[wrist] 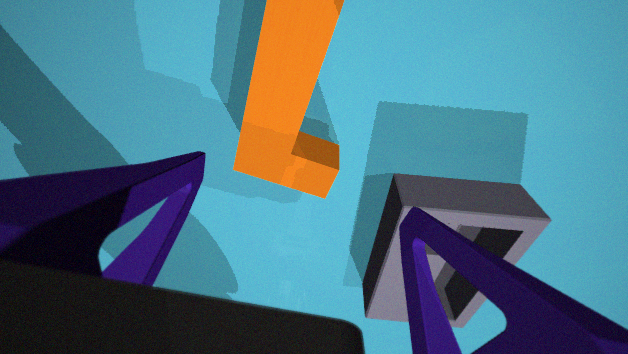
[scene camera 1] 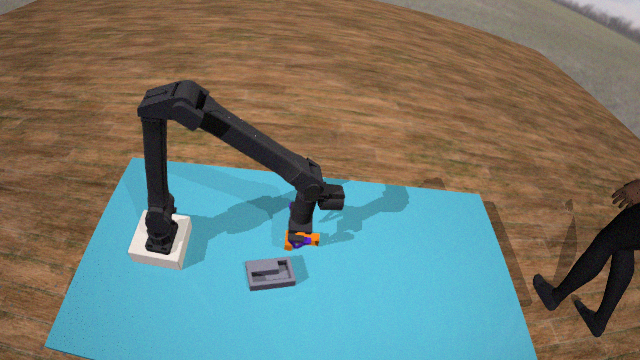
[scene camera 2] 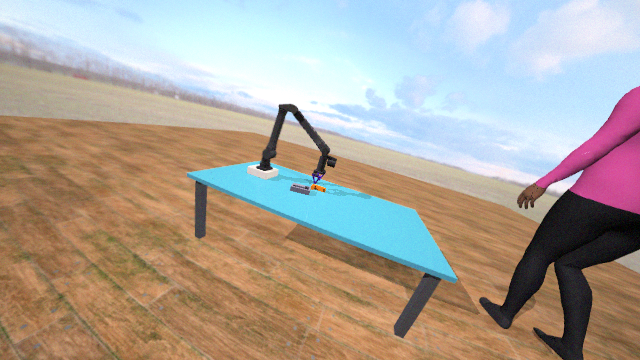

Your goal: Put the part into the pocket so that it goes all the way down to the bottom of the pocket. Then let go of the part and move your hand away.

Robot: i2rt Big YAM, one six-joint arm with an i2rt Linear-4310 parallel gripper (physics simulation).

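Frame: origin at the arm's base, x back, y right, z up, level; millimetres.
Where they show: gripper, between the fingertips: (wrist: 311,192) (scene camera 1: 296,235) (scene camera 2: 316,181); arm's base, origin of its link: (scene camera 1: 162,237) (scene camera 2: 264,168).
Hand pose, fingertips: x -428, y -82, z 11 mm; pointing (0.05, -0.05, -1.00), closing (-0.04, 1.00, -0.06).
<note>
Things, the pixels of their top centre, and the offset from my fingertips. Level surfaces: height alone.
- orange L-shaped part, centre of its top: (wrist: 307,105) (scene camera 1: 302,239) (scene camera 2: 318,186) dx -23, dy -13, dz -38 mm
- grey block, centre of its top: (wrist: 439,280) (scene camera 1: 270,270) (scene camera 2: 301,186) dx +69, dy +124, dz -31 mm
- blue table, height of its surface: dz -67 mm
The orange L-shaped part (scene camera 1: 314,240) (scene camera 2: 318,188) (wrist: 285,75) lies flat on the table. Its long arm runs out of the top of the wrist view, and its short foot shows near the middle. The grey block (scene camera 1: 272,286) (scene camera 2: 300,189) (wrist: 465,195) with the recessed pocket stands beside the part, apart from it. My gripper (scene camera 1: 300,243) (scene camera 2: 317,181) (wrist: 311,192) is open and empty, low above the part near its foot end. In the wrist view the right finger covers part of the block and its pocket. In scene camera 1 the gripper hides the middle of the part.
The white base block (scene camera 1: 140,255) (scene camera 2: 262,172) carries the arm at one end of the blue table (scene camera 1: 400,300) (scene camera 2: 350,215). A person (scene camera 1: 595,255) (scene camera 2: 607,170) in a pink top and black trousers is on the wooden floor beyond the table's other end.
</note>
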